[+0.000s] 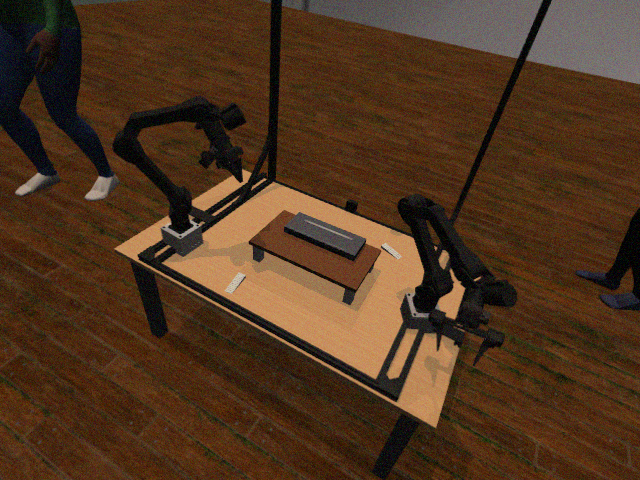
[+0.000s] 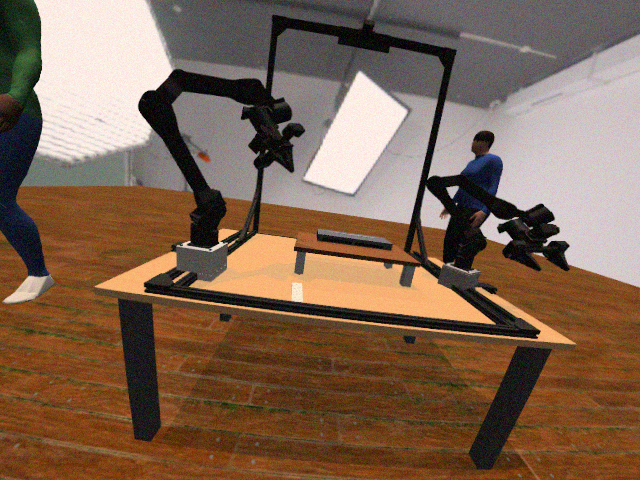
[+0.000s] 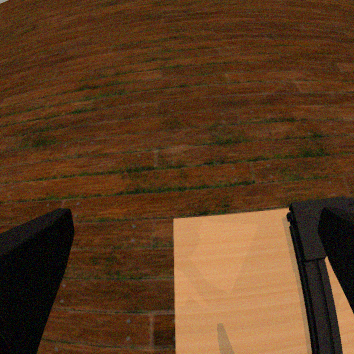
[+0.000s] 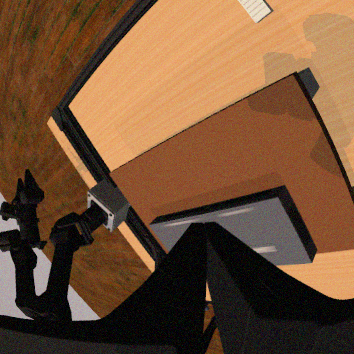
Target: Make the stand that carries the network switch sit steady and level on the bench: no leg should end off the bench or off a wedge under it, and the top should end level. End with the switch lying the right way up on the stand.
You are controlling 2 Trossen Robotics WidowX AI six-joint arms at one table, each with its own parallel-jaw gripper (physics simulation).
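Places are measured from the left arm's base along level axes (x down, y left, z ahead), in centimetres.
Pixels of known places: left gripper, fingertip midpoint: (image 1: 455, 358) (image 2: 554, 270) (image 3: 201, 222) (image 4: 22, 173); right gripper, fingertip midpoint: (image 1: 241, 182) (image 2: 292, 172) (image 4: 202, 233); left arm's base at its link origin: (image 1: 424, 305) (image 2: 461, 267) (image 4: 99, 212); right arm's base at its link origin: (image 1: 181, 226) (image 2: 203, 244).
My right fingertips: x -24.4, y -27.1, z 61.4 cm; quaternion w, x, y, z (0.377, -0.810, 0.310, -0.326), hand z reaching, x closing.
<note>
For each thing: its middle in the pictures, then the offset to it from my right fingertips. Level surfaces: height alone.
- brown board at the middle of its body: (image 4: 226, 185) (image 1: 314, 255) (image 2: 350, 258) dx +27.6, dy +2.9, dz -26.5 cm
- dark grey switch at the middle of its body: (image 4: 221, 236) (image 1: 324, 235) (image 2: 352, 239) dx +21.2, dy -1.5, dz -29.7 cm
- thin white wedge at the middle of its body: (image 2: 297, 292) (image 1: 235, 283) dx +32.2, dy +14.5, dz +1.2 cm
- bench at its surface level: dx +32.6 cm
The stand, a brown board (image 1: 310, 258) (image 2: 356, 250) (image 4: 240, 140) on grey legs, is mid-bench. Whether it is level or every foot touches is unclear; one leg is hidden. The dark grey switch (image 1: 325, 235) (image 2: 354, 239) (image 4: 250, 225) lies flat on its far part. One thin white wedge (image 1: 235, 282) (image 2: 296, 291) (image 4: 256, 9) lies in front of the stand, another wedge (image 1: 391, 251) behind its right end, both apart from the legs. My left gripper (image 1: 456, 356) (image 2: 553, 268) (image 3: 201, 222) is open and empty, off to the right. My right gripper (image 1: 240, 180) (image 2: 292, 170) (image 4: 202, 233) is shut and empty, raised at the left.
A black rail frame (image 1: 268, 323) (image 2: 310, 308) runs around the bench (image 1: 431, 408) (image 2: 555, 341) (image 3: 225, 260), with tall black posts (image 1: 275, 93) (image 2: 431, 134) at the back. A small black block (image 1: 351, 206) stands at the back edge. People stand on the floor beyond the bench.
</note>
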